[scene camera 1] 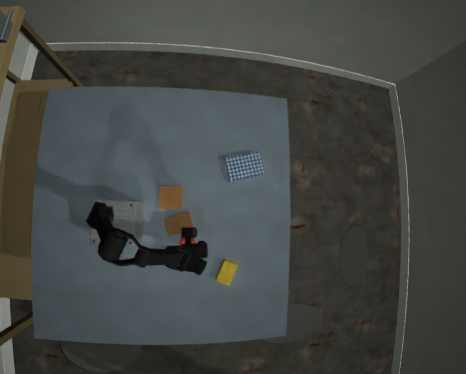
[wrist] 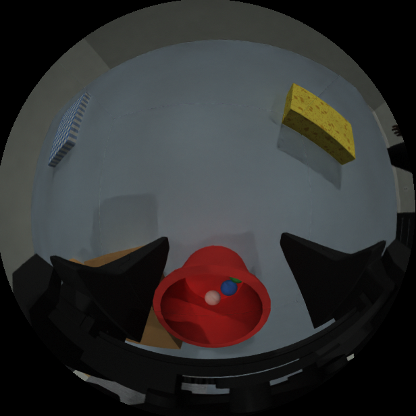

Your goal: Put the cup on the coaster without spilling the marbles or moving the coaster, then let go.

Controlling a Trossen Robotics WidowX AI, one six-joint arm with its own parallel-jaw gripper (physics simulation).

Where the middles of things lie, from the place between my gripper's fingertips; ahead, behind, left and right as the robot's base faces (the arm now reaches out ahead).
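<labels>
Red cup (wrist: 178, 301): 4 cm behind my hand, 1 cm to the left. Brown rectangular slab (wrist: 154, 334): 1 cm below my hand, 10 cm to the left, 7 cm behind. Nearest to my hand of the things named here, going by their middles: the red cup.
</labels>
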